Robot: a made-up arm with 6 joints.
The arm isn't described. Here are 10 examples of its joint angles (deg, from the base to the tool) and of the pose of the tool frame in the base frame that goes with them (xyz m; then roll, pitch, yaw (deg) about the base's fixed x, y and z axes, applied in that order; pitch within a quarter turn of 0, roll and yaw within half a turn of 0).
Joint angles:
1: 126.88 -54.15 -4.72 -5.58 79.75 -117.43
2: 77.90 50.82 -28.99 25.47 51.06 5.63
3: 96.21 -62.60 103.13 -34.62 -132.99 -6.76
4: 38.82 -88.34 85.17 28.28 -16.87 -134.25
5: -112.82 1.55 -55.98 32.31 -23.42 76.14
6: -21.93 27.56 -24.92 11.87 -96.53 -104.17
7: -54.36 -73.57 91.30 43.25 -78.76 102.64
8: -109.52 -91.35 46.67 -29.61 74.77 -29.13
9: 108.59 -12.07 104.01 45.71 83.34 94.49
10: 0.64 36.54 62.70 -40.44 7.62 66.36
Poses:
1: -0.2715 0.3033 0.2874 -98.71 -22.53 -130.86
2: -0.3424 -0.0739 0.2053 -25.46 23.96 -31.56
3: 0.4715 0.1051 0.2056 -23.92 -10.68 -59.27
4: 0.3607 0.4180 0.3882 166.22 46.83 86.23
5: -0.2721 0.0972 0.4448 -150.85 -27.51 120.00
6: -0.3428 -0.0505 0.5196 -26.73 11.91 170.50
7: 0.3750 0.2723 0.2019 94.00 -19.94 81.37
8: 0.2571 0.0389 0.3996 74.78 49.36 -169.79
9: 0.3383 0.3539 -0.0528 69.56 42.22 -103.53
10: 0.1830 -0.4144 0.8017 -33.00 33.25 7.39
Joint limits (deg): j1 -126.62..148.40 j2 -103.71..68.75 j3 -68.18..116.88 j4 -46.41..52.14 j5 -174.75..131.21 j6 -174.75..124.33
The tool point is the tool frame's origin. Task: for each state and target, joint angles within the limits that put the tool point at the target. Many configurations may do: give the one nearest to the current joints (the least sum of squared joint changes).
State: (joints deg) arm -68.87 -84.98 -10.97 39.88 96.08 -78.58
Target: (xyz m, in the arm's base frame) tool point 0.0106 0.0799 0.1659
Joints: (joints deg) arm -48.74 -98.60 24.97 6.29 85.55 -59.89
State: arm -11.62 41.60 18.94 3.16 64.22 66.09
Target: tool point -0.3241 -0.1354 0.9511
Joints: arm -16.10 68.75 20.57 36.69 37.72 119.34
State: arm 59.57 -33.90 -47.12 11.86 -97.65 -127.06
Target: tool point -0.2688 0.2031 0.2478
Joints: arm 54.91 -46.03 -16.05 34.06 -102.11 -135.63
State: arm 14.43 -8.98 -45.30 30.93 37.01 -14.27
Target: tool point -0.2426 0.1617 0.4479
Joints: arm 15.14 -24.26 -60.82 21.29 37.81 -14.30
